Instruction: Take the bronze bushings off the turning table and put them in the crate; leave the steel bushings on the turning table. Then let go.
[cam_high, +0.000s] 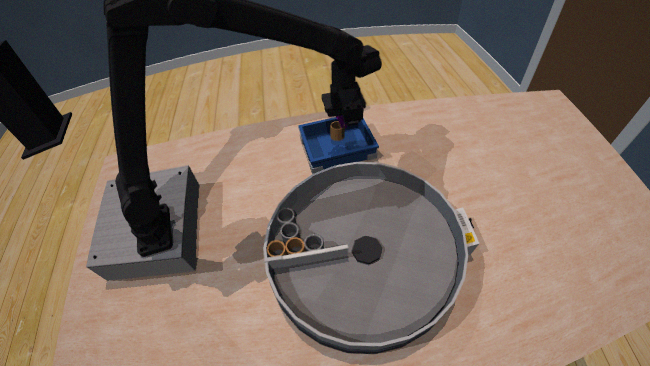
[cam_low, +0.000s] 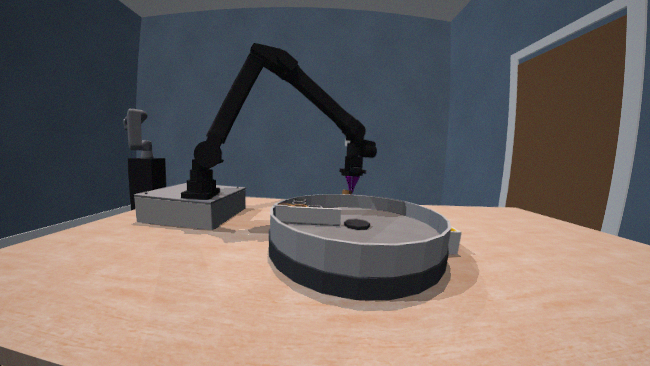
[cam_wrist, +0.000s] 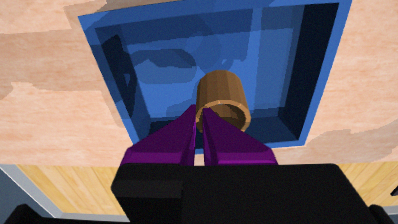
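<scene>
The blue crate is 2 cm behind my hand and 6 cm below it. Round my hand: turning table (9 cm behind, 34 cm to the right, 3 cm below).
</scene>
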